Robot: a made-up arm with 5 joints. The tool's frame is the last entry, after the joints.
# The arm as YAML. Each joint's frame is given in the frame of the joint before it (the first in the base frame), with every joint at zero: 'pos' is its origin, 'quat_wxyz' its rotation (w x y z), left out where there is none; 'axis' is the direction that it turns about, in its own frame. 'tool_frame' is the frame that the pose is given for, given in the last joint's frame.
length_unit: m
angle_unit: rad
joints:
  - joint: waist
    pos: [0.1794, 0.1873, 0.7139]
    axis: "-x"
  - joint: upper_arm
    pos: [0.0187, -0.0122, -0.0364]
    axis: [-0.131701, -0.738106, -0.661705]
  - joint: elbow
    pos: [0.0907, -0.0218, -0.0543]
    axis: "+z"
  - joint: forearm
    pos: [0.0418, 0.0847, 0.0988]
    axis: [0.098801, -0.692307, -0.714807]
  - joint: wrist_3
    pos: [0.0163, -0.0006, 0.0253]
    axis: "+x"
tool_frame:
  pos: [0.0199, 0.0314, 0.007]
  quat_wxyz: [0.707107, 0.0, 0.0, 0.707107]
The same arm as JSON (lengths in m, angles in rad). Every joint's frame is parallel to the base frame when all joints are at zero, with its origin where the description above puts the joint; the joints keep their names.
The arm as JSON. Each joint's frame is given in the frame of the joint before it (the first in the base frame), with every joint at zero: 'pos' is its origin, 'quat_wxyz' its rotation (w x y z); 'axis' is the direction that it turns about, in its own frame. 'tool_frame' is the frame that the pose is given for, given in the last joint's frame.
{"length_unit": "m", "angle_unit": "rad", "joints": [
  {"joint": "waist", "pos": [0.1794, 0.1873, 0.7139], "quat_wxyz": [1.0, 0.0, 0.0, 0.0], "axis": "-x"},
  {"joint": "upper_arm", "pos": [0.0187, -0.0122, -0.0364], "quat_wxyz": [1.0, 0.0, 0.0, 0.0], "axis": [-0.131701, -0.738106, -0.661705]},
  {"joint": "elbow", "pos": [0.0907, -0.0218, -0.0543], "quat_wxyz": [1.0, 0.0, 0.0, 0.0], "axis": "+z"},
  {"joint": "forearm", "pos": [0.0418, 0.0847, 0.0988], "quat_wxyz": [1.0, 0.0, 0.0, 0.0], "axis": [0.098801, -0.692307, -0.714807]},
  {"joint": "wrist_3", "pos": [0.0163, -0.0006, 0.0253], "quat_wxyz": [1.0, 0.0, 0.0, 0.0], "axis": "+x"}
], "tool_frame": {"pos": [0.0199, 0.0314, 0.007], "quat_wxyz": [0.707107, 0.0, 0.0, 0.707107]}}

